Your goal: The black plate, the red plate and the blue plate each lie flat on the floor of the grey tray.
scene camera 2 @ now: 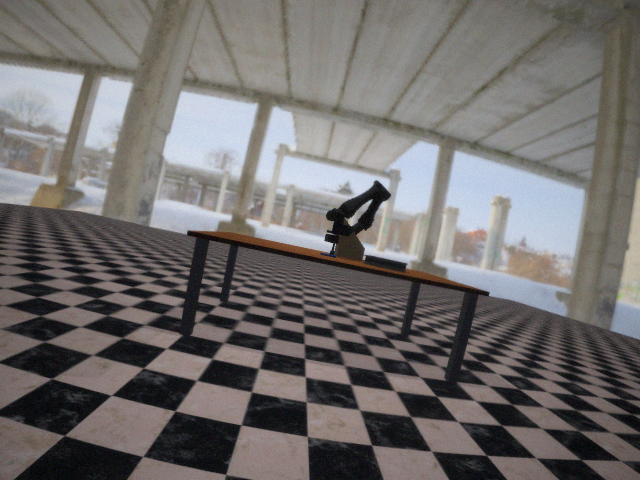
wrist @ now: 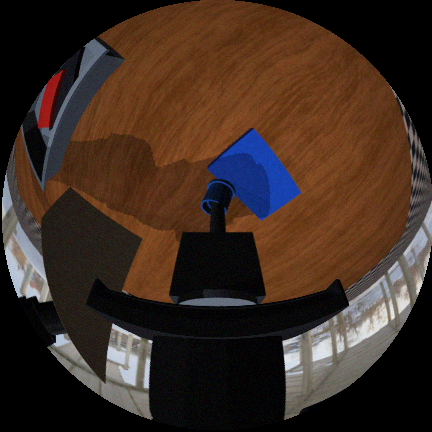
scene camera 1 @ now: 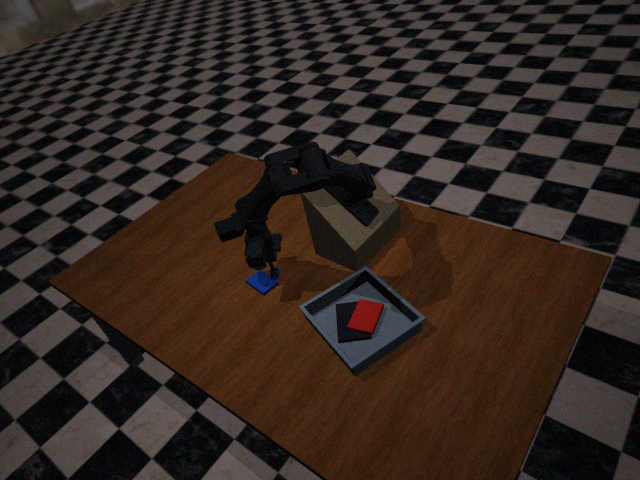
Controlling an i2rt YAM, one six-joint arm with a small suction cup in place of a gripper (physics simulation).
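Pixels of known places: hand at its tool point: [wrist: 217, 190] [scene camera 1: 276, 277]; arm's base at its link origin: [wrist: 70, 314] [scene camera 1: 347, 197].
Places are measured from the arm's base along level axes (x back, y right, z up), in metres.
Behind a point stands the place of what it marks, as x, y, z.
Note:
The blue plate [scene camera 1: 261, 282] @(-0.279, 0.159, -0.165) [wrist: 261, 177] @(-0.278, 0.162, -0.165) is on or just over the wooden table [scene camera 1: 207, 361] @(-0.559, 0.115, -0.174), left of the grey tray [scene camera 1: 361, 361] @(-0.399, -0.267, -0.125) [wrist: 68, 109] @(-0.259, -0.069, -0.140). My suction cup [scene camera 1: 274, 271] [wrist: 217, 193] [scene camera 2: 330, 251] sits on the plate's near corner edge and grips it. I cannot tell whether the plate is off the table. In the tray, the black plate [scene camera 1: 343, 323] @(-0.301, -0.149, -0.162) lies on the floor. The red plate [scene camera 1: 365, 315] @(-0.259, -0.192, -0.152) [wrist: 49, 98] lies partly on top of it.
The arm's tan pedestal block [scene camera 1: 341, 237] @(-0.111, -0.040, -0.053) [wrist: 80, 250] @(-0.108, 0.011, -0.097) stands just behind the tray and to the right of the cup. The tray has low walls on all sides. In scene camera 2 the tray [scene camera 2: 385, 263] @(-0.371, -0.148, -0.147) shows as a low dark strip on the table [scene camera 2: 258, 244] @(-0.530, 0.540, -0.174).

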